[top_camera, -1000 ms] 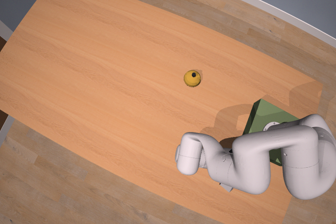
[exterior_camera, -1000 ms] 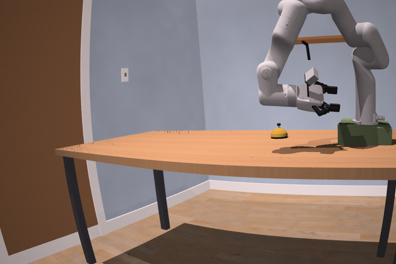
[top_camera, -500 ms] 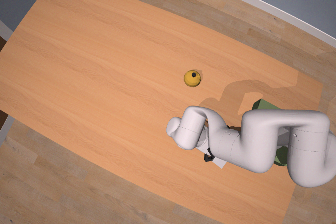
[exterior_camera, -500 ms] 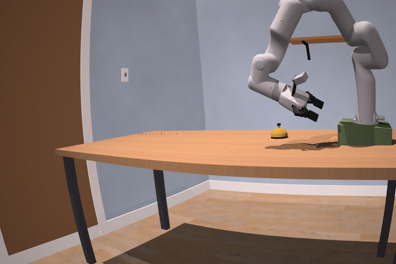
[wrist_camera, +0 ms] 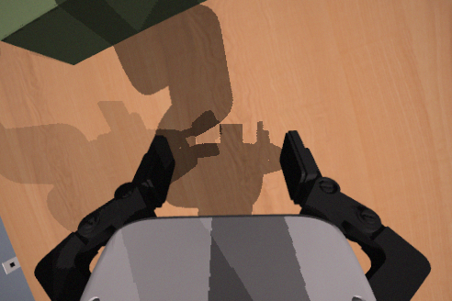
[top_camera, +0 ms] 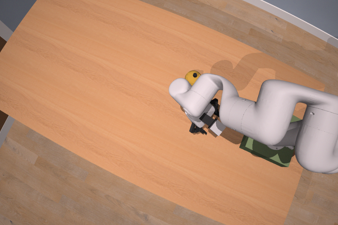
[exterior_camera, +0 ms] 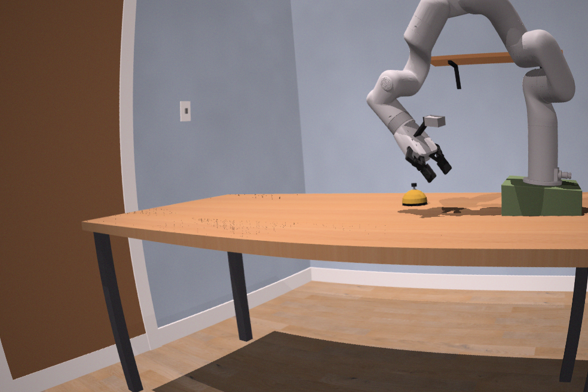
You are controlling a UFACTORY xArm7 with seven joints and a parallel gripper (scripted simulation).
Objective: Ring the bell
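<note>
Now: the button 180 mm to the right of my hand, 160 mm ahead of it and 50 mm below it. The rest, counted from my hand: yellow dome bell: 180 mm to the right, 160 mm ahead, 70 mm below.
</note>
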